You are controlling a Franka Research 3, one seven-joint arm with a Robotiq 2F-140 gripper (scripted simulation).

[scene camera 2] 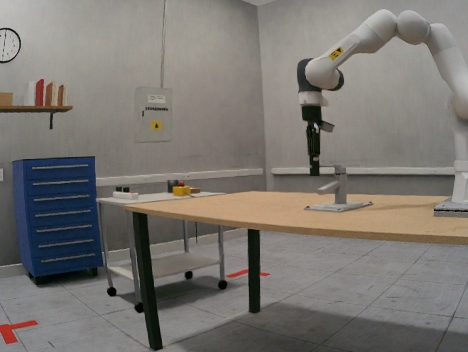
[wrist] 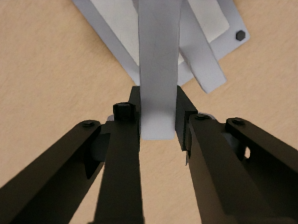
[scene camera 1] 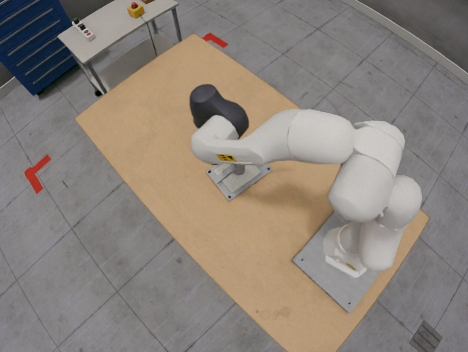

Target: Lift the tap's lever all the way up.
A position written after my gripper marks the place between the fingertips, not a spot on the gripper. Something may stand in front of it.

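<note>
Scene camera 2 gives me my gripper point(scene camera 2: 314, 175). The wrist view has the gripper too, point(wrist: 155, 99), and it's also where I see a grey tap point(wrist: 194, 48).
</note>
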